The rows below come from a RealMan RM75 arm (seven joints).
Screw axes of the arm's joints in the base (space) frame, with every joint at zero. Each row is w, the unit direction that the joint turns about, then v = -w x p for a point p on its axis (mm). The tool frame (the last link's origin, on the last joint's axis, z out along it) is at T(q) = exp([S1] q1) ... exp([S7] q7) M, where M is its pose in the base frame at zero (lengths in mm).
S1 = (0, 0, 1, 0, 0, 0)
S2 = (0, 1, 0, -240.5, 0, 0)
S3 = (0, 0, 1, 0, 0, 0)
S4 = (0, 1, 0, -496.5, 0, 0)
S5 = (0, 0, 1, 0, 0, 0)
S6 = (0, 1, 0, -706.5, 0, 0)
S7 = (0, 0, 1, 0, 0, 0)
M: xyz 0 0 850.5 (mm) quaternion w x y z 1 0 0 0
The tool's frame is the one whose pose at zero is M.
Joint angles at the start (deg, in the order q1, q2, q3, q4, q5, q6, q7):
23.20 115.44 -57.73 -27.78 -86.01 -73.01 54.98
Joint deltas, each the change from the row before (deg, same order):
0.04 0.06 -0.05 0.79 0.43 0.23 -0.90
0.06 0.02 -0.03 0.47 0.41 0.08 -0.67
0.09 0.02 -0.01 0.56 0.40 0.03 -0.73
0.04 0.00 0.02 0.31 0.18 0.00 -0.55
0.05 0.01 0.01 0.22 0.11 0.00 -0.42
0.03 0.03 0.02 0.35 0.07 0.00 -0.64
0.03 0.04 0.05 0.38 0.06 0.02 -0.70
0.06 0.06 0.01 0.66 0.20 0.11 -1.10
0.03 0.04 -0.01 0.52 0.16 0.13 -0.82
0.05 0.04 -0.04 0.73 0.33 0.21 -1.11
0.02 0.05 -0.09 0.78 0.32 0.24 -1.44
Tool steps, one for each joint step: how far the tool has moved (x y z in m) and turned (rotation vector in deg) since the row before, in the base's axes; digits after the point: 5 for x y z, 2 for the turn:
0.00130 -0.00104 -0.00203 0.22 -0.04 -0.11
0.00035 -0.00028 -0.00085 0.26 0.02 0.08
0.00032 -0.00041 -0.00107 0.22 0.04 0.11
0.00030 -0.00031 -0.00051 0.17 -0.09 0.16
0.00007 -0.00016 -0.00047 0.11 -0.08 0.16
0.00043 -0.00068 -0.00102 0.09 -0.18 0.20
0.00053 -0.00073 -0.00110 0.12 -0.20 0.20
0.00091 -0.00110 -0.00190 0.20 -0.30 0.23
0.00091 -0.00092 -0.00148 0.14 -0.25 0.11
0.00124 -0.00109 -0.00186 0.25 -0.30 0.10
0.00150 -0.00149 -0.00222 0.29 -0.52 0.27

